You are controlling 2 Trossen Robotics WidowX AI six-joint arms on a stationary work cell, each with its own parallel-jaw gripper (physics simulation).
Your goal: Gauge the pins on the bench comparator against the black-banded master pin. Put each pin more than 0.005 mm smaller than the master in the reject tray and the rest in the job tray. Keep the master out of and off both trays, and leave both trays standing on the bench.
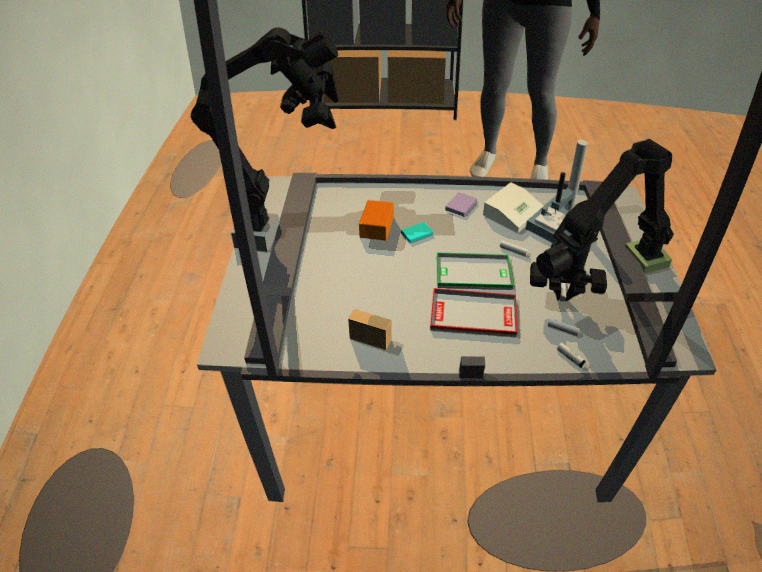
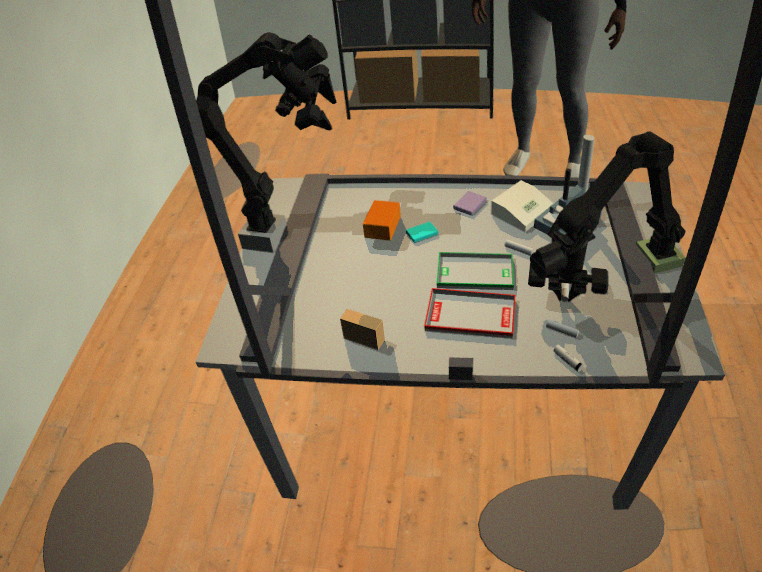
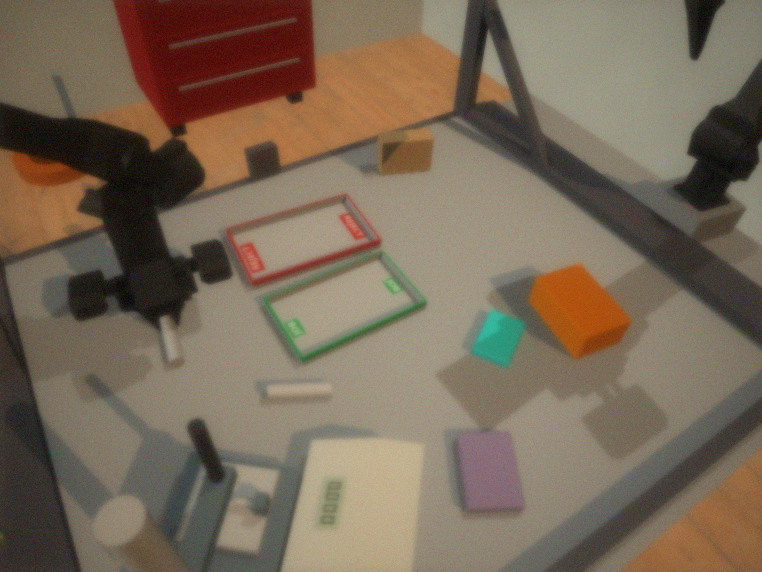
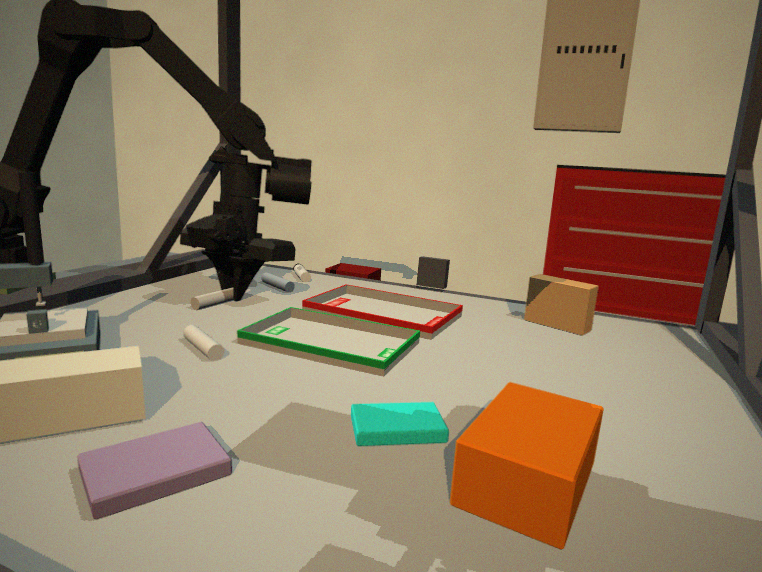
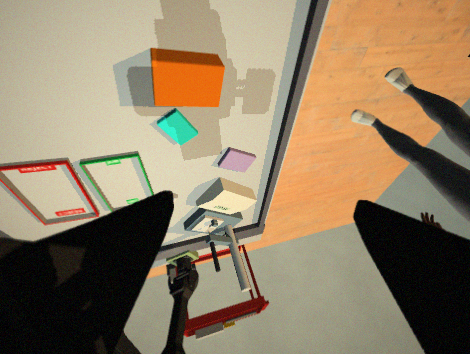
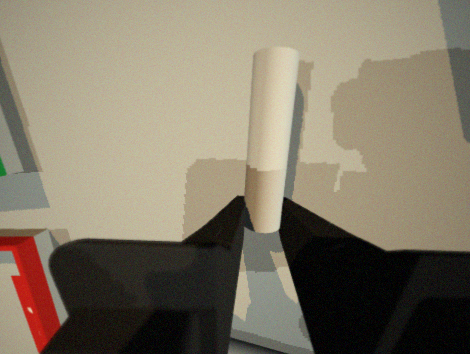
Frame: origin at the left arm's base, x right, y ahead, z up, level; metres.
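Seen in the pictures: left gripper, fingertip midpoint: (image 1: 335, 114) (image 2: 333, 116) (image 3: 736, 63) (image 5: 263, 203); right gripper, fingertip midpoint: (image 1: 561, 299) (image 2: 564, 299) (image 3: 169, 326) (image 4: 232, 299) (image 6: 260, 204); left arm's base, origin of the base link: (image 1: 254, 223) (image 2: 261, 224) (image 3: 700, 195); right arm's base, origin of the base link: (image 1: 649, 251) (image 2: 661, 249) (image 5: 183, 259).
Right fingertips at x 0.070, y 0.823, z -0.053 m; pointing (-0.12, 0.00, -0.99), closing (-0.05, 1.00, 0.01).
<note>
Pixels of each thing's middle, then the offset from my right fingertips to it. "*": a spot on its surface instead.
- green job tray, body centre: (image 4: 330, 337) (image 3: 345, 303) (image 2: 475, 270) (image 1: 474, 270) (image 5: 123, 185) dz +0.008, dx -0.049, dy -0.230 m
- comparator, surface spot: (image 3: 215, 511) * dz +0.099, dx -0.309, dy -0.018 m
- grey pin, body centre: (image 4: 277, 282) (image 2: 562, 328) (image 1: 563, 327) dz +0.009, dx +0.103, dy +0.003 m
- black-banded master pin, body centre: (image 4: 301, 272) (image 2: 568, 358) (image 1: 571, 355) dz +0.009, dx +0.188, dy +0.023 m
- red reject tray, body centre: (image 4: 383, 308) (image 3: 303, 238) (image 2: 471, 312) (image 1: 474, 312) (image 5: 55, 194) dz +0.008, dx +0.095, dy -0.214 m
- cream display box, surface spot: (image 3: 369, 492) (image 1: 509, 200) * dz +0.050, dx -0.322, dy -0.157 m
- purple block, body centre: (image 4: 155, 464) (image 3: 489, 470) (image 5: 237, 160) (image 2: 470, 203) (image 1: 461, 204) dz +0.007, dx -0.331, dy -0.295 m
- teal block, body centre: (image 4: 397, 422) (image 3: 499, 337) (image 5: 178, 127) (image 2: 422, 231) (image 1: 417, 232) dz +0.006, dx -0.174, dy -0.398 m
- orange box, body centre: (image 4: 531, 453) (image 3: 577, 309) (image 5: 187, 79) (image 1: 376, 219) (image 2: 382, 219) dz +0.024, dx -0.182, dy -0.511 m
- tan block, body centre: (image 4: 560, 303) (image 3: 404, 152) (image 1: 370, 329) (image 2: 362, 329) dz +0.033, dx +0.220, dy -0.435 m
- dark block, body centre: (image 3: 263, 160) (image 4: 433, 272) (image 2: 460, 368) (image 1: 471, 367) dz +0.031, dx +0.280, dy -0.200 m
My right gripper (image 1: 566, 296) (image 3: 163, 318) (image 4: 238, 298) (image 6: 260, 204) is shut on one end of a plain pin (image 3: 171, 346) (image 4: 210, 299) (image 6: 272, 115), at bench level. My left gripper (image 1: 334, 114) (image 5: 263, 203) is open and empty, high above the bench. Another plain pin (image 1: 515, 249) (image 3: 299, 389) (image 4: 203, 342) lies between the green job tray (image 1: 473, 286) (image 4: 307, 349) and the comparator (image 3: 215, 511). A grey pin (image 1: 563, 327) (image 4: 276, 281) and the black-banded master pin (image 1: 571, 355) (image 4: 300, 272) lie right of the red reject tray (image 1: 473, 331) (image 4: 369, 317). Both trays stand empty.
The cream display box (image 1: 513, 206) (image 3: 369, 492) stands beside the comparator; its digits are blurred. A purple block (image 1: 461, 204), a teal block (image 1: 417, 232) and an orange box (image 1: 376, 219) stand toward the back. A tan block (image 1: 369, 329) and a dark block (image 1: 472, 366) stand near the front edge.
</note>
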